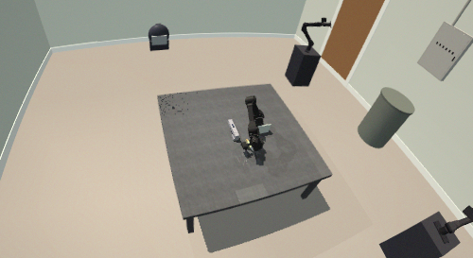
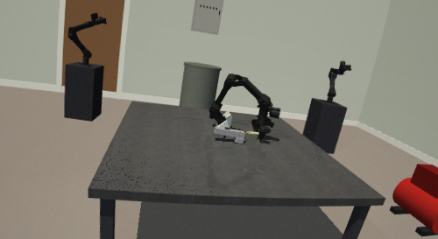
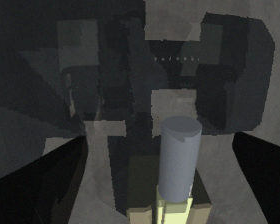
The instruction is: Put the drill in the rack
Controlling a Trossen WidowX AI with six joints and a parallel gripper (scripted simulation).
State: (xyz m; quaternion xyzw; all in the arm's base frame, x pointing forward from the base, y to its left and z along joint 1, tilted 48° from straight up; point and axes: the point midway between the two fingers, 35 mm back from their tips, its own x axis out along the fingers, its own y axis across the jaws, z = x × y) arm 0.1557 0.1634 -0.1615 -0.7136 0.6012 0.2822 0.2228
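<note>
Right now my gripper tip is 4 cm to the left of the drill, 3 cm below it and 1 cm short of it. The rest, counted from my gripper tip: dark blue key: 23 cm to the right, 11 cm ahead, 5 cm above.
</note>
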